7 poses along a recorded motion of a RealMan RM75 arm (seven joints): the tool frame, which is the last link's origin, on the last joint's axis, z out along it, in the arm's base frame.
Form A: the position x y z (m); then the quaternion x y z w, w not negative.
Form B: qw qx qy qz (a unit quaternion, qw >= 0); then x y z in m. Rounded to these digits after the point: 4 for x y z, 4 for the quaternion.
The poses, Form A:
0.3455 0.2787 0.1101 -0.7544 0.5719 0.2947 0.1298
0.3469 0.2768 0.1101 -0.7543 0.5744 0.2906 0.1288
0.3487 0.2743 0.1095 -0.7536 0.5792 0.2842 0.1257
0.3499 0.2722 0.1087 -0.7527 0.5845 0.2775 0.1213
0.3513 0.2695 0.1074 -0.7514 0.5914 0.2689 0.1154
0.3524 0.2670 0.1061 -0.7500 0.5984 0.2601 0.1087
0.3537 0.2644 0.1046 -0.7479 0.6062 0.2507 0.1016
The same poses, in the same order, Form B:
0.1298 -0.7544 0.5719 0.2947 0.3455 0.2787 0.1101
0.1288 -0.7543 0.5744 0.2906 0.3469 0.2768 0.1101
0.1257 -0.7536 0.5792 0.2842 0.3487 0.2743 0.1095
0.1213 -0.7527 0.5845 0.2775 0.3499 0.2722 0.1087
0.1154 -0.7514 0.5914 0.2689 0.3513 0.2695 0.1074
0.1087 -0.7500 0.5984 0.2601 0.3524 0.2670 0.1061
0.1016 -0.7479 0.6062 0.2507 0.3537 0.2644 0.1046

